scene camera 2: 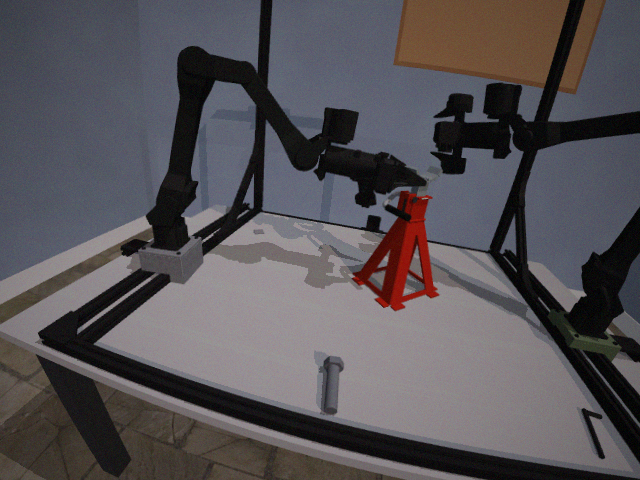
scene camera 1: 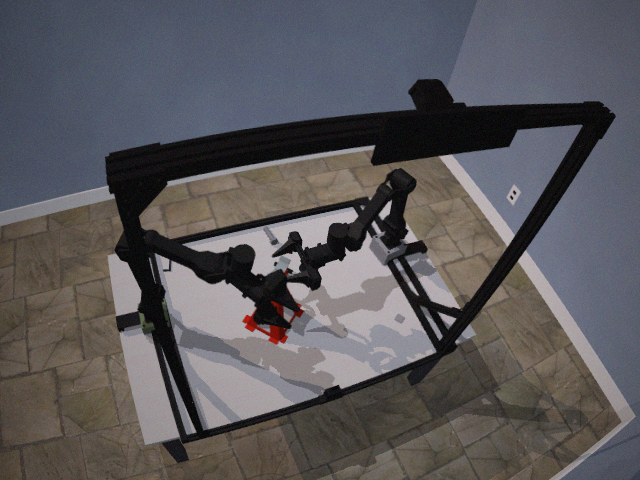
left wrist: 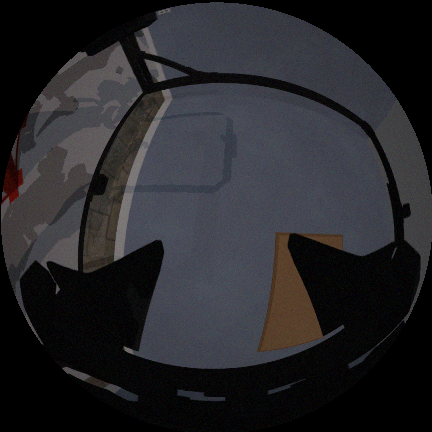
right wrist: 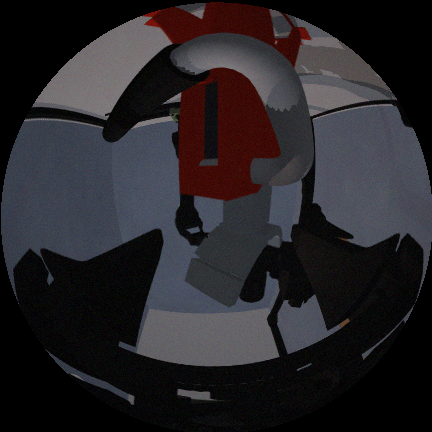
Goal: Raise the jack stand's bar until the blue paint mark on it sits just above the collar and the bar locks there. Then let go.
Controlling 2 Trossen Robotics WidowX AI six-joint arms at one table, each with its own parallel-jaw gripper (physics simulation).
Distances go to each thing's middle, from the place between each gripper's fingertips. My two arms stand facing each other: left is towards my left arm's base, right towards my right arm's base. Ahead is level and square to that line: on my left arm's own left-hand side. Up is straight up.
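With the black release handle [right wrist: 177, 66], I find my right gripper 2 cm short of it, 4 cm to the left of it and 6 cm above it. Counting from my right hand again, the red jack stand [scene camera 2: 403, 237] is 1 cm behind and 12 cm below, whereas the grey bolt [scene camera 2: 333, 365] is 12 cm to the right, 32 cm ahead and 25 cm below. Going by its middle, the black release handle is nearer to my right gripper than to my left hand.
From my left hand, the handle is 9 cm to the right, 24 cm ahead and 14 cm below. The stand, also counted from my left hand, is 5 cm to the right, 21 cm ahead and 21 cm below, and the bolt is 17 cm to the right, 53 cm ahead and 34 cm below.
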